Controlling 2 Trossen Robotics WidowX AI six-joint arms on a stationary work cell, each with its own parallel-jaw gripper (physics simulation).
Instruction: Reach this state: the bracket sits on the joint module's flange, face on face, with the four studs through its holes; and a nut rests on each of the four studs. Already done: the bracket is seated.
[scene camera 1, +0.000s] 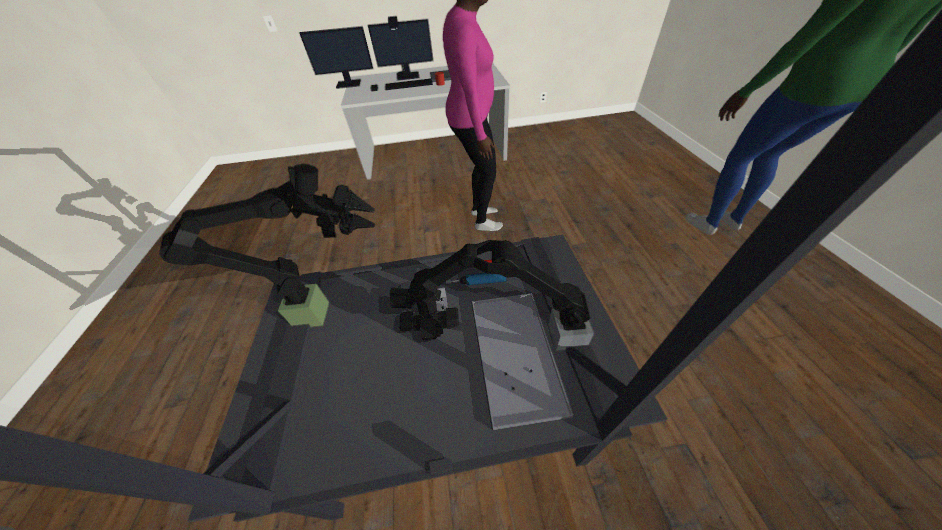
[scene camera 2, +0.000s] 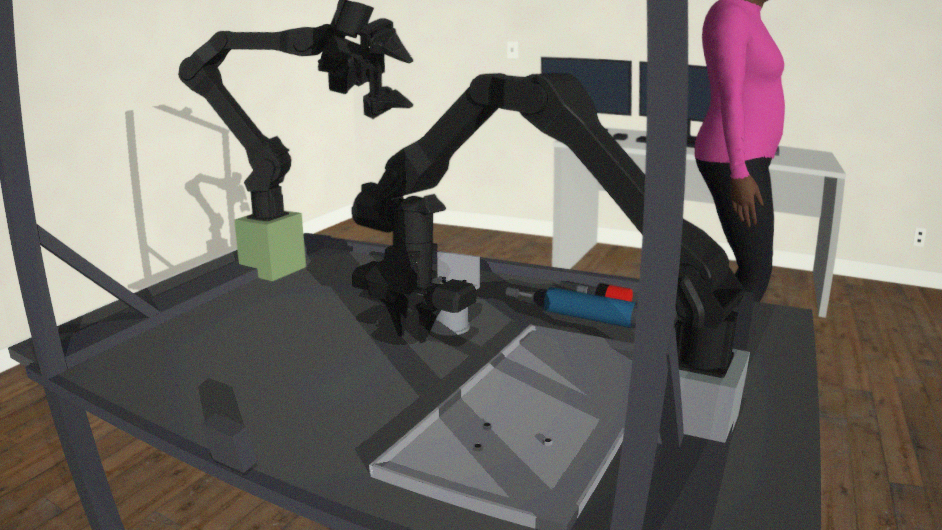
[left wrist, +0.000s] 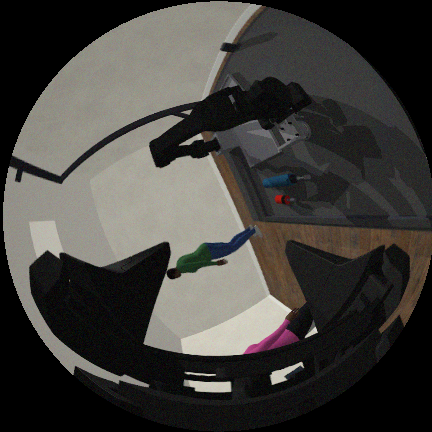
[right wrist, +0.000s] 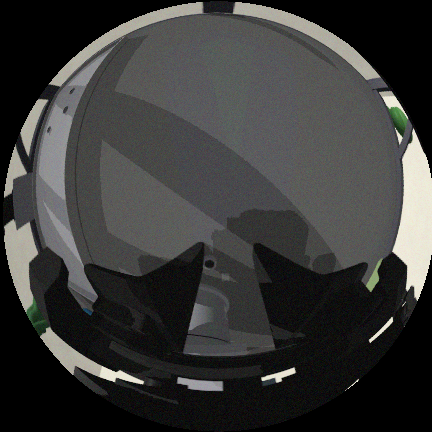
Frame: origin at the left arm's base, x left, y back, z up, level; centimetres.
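Seen in the pictures: left gripper, between the fingertips: (scene camera 1: 374, 218) (scene camera 2: 411, 84) (left wrist: 229, 248); right gripper, between the fingertips: (scene camera 2: 411, 339) (left wrist: 297, 108) (right wrist: 228, 248); left arm's base, origin of its link: (scene camera 1: 297, 296) (scene camera 2: 267, 216); right arm's base, origin of its link: (scene camera 1: 572, 320) (scene camera 2: 703, 361) (left wrist: 215, 144).
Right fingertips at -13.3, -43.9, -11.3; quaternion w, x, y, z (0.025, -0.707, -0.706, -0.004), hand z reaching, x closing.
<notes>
Pixels of each thing's top centre, then the offset from my right fingertips to it, as dx, dy, dz.
- joint module, centre of its top: (right wrist: 191, 370) (scene camera 2: 448, 282) (left wrist: 287, 130) +6.6, -2.7, +7.5
- dark nut, centre of its top: (right wrist: 208, 264) +1.1, -1.4, +0.5
- tray, centre of its top: (scene camera 2: 544, 401) (scene camera 1: 515, 350) (left wrist: 239, 117) -10.5, -26.5, +1.5
- blue tool, centre of its top: (scene camera 2: 573, 291) (left wrist: 279, 181) (scene camera 1: 477, 275) +20.1, -17.8, +4.0
- red tool, centre of its top: (scene camera 2: 604, 284) (left wrist: 282, 200) +27.6, -20.5, +3.4
The bracket (scene camera 1: 442, 299) (scene camera 2: 461, 267) (left wrist: 286, 134) is a pale plate seated on the joint module (scene camera 2: 454, 321) (left wrist: 304, 126) (right wrist: 202, 312). Dark spots show on its face; whether nuts sit on the studs I cannot tell. A dark nut (right wrist: 209, 263) lies on the table by the module's base, beyond my right fingertips. Three nuts (scene camera 1: 505, 373) (scene camera 2: 486, 425) (right wrist: 65, 110) lie apart in the tray (scene camera 1: 530, 422) (scene camera 2: 454, 497). My right gripper (scene camera 2: 413, 329) (right wrist: 228, 248) is partly open, empty, pointing down beside the module. My left gripper (scene camera 1: 372, 217) (scene camera 2: 411, 83) (left wrist: 229, 248) is wide open, empty, high up.
A blue tool (scene camera 1: 484, 279) (scene camera 2: 588, 307) (left wrist: 278, 180) and a red tool (scene camera 2: 617, 294) (left wrist: 282, 199) lie behind the tray. Dark frame posts (scene camera 1: 757, 250) (scene camera 2: 662, 197) stand at the table's edge. A person in pink (scene camera 1: 469, 72) (scene camera 2: 743, 92) stands behind the table.
</notes>
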